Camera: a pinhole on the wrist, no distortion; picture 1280 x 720 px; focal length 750.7 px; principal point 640.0 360.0 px. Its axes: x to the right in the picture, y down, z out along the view. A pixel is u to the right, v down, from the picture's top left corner.
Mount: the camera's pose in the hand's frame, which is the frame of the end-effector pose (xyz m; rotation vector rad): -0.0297 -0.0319 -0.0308 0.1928 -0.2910 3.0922
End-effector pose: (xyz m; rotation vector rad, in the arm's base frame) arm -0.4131 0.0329 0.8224 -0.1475 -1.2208 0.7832
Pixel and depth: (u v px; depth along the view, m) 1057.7 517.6 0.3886
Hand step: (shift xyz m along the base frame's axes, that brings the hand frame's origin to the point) -0.2585 -0.3629 0.0659
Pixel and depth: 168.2 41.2 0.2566
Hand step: -0.1837 0.0531 0.1986
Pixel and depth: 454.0 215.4 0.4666
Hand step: -0.3421 -0.0635 0.2872
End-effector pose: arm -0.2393 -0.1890 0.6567 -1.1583 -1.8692 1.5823
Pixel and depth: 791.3 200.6 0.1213
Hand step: -0.0607 -0.0871 0.0101
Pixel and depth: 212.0 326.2 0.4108
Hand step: -0.4346 0.0015 -0.0456
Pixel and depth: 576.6 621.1 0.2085
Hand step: -0.1710 -0.0846 0.0930
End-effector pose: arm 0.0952 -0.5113 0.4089 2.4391 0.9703 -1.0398
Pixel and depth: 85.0 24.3 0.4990
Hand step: 0.0343 -0.1074 -0.6016
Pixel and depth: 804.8 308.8 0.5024
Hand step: -0.3476 -0.2184 -0.2743
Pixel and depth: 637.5 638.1 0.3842
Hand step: -0.3259 0.0169 -0.2319
